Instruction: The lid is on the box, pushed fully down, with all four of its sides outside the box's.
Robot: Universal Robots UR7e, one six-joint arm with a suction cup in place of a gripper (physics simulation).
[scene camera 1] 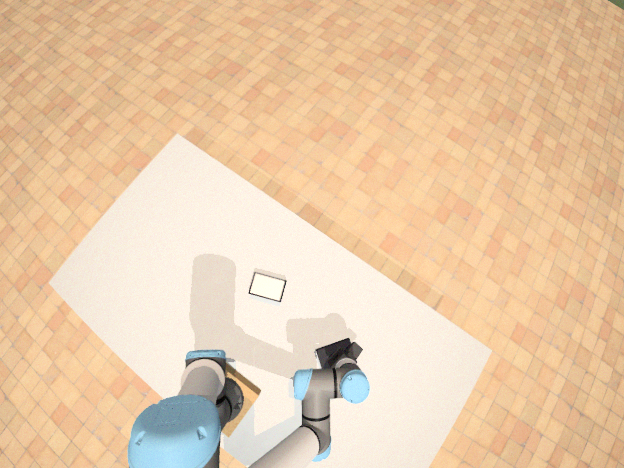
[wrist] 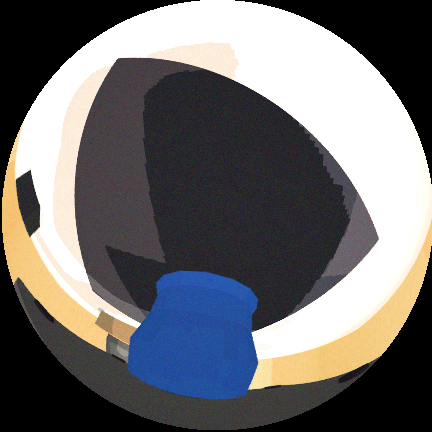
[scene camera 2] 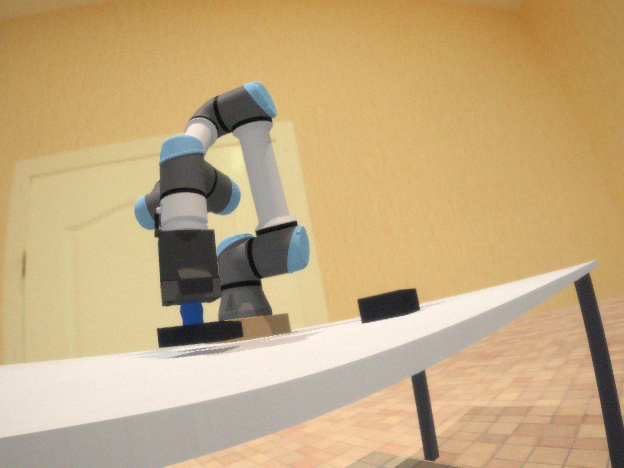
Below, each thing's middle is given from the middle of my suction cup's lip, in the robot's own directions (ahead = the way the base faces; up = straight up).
Labels:
I see my suction cup 2 cm to the right of the black lid (scene camera 2: 217, 331) and 2 cm above it. Also, from my suction cup: box (scene camera 2: 397, 303): 38 cm to the left, 3 cm below, 1 cm behind.

